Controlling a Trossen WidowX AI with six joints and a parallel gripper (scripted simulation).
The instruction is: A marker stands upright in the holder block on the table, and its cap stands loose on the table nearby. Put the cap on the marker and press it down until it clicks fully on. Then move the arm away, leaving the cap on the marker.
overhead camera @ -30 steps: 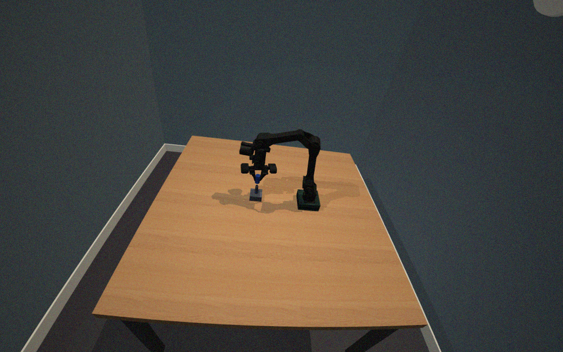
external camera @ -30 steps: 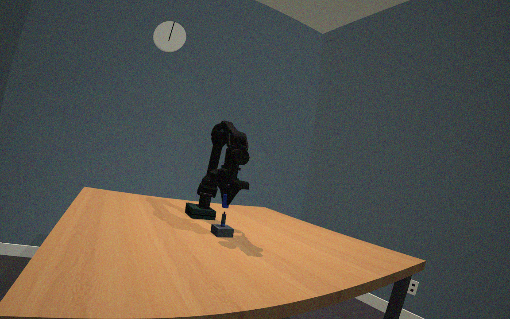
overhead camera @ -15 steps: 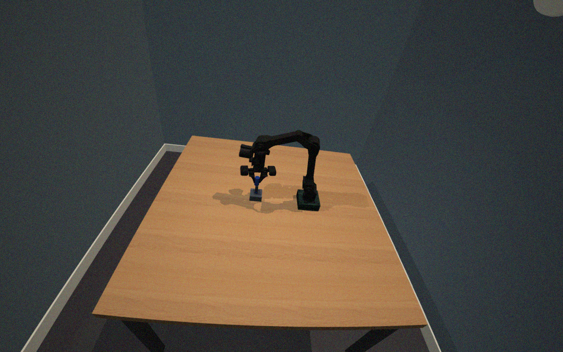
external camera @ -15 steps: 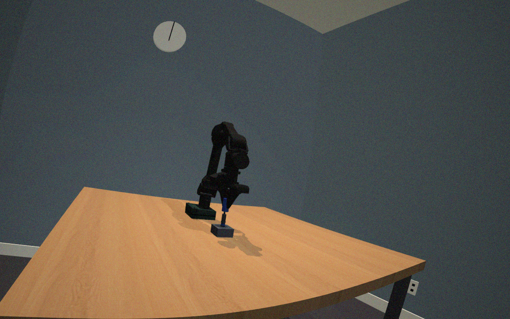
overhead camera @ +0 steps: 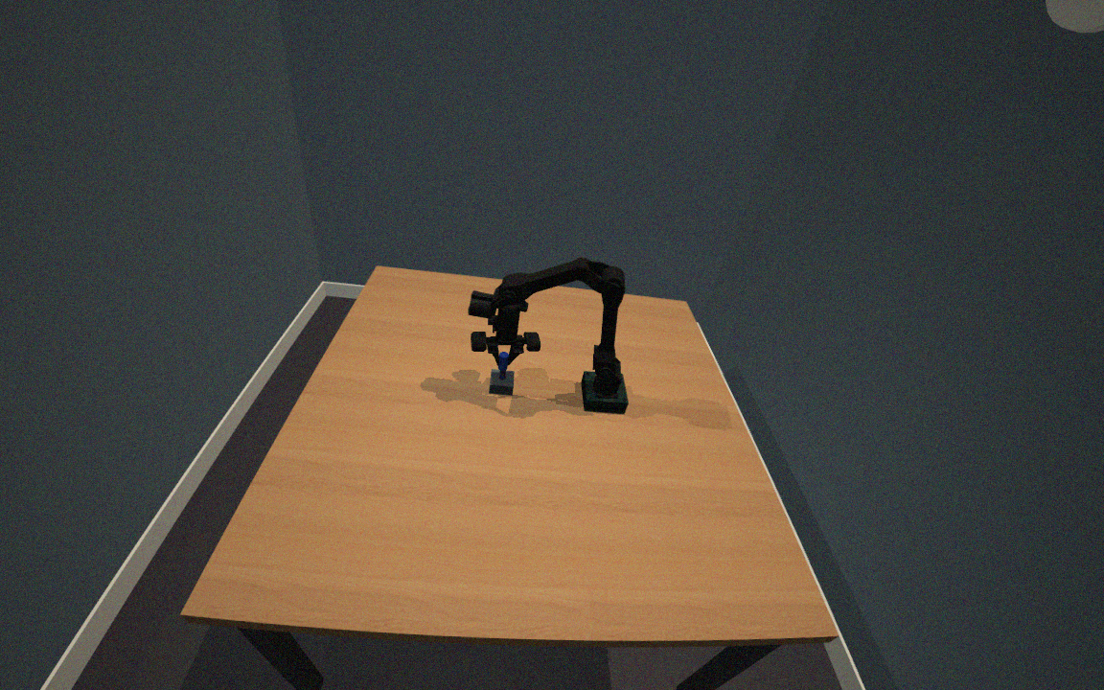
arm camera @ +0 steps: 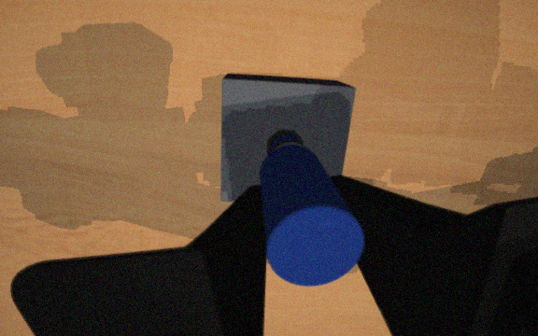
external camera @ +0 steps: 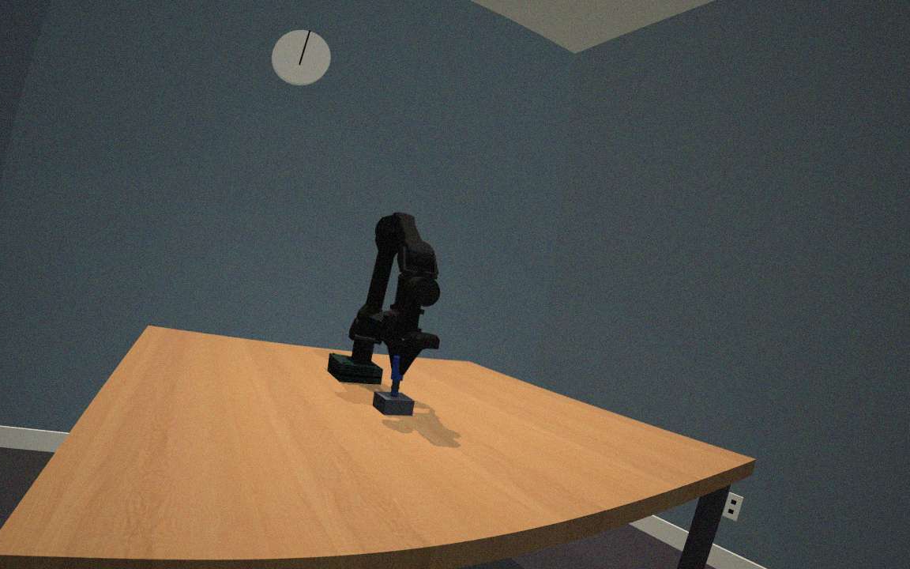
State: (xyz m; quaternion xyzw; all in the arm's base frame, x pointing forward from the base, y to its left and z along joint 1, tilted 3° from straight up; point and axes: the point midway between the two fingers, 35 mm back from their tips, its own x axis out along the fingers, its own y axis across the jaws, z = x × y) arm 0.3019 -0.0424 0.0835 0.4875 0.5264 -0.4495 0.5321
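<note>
Now: gripper tip 7 cm above the holder block. From my gripper tip the other things lie so: blue cap (1 cm above).
</note>
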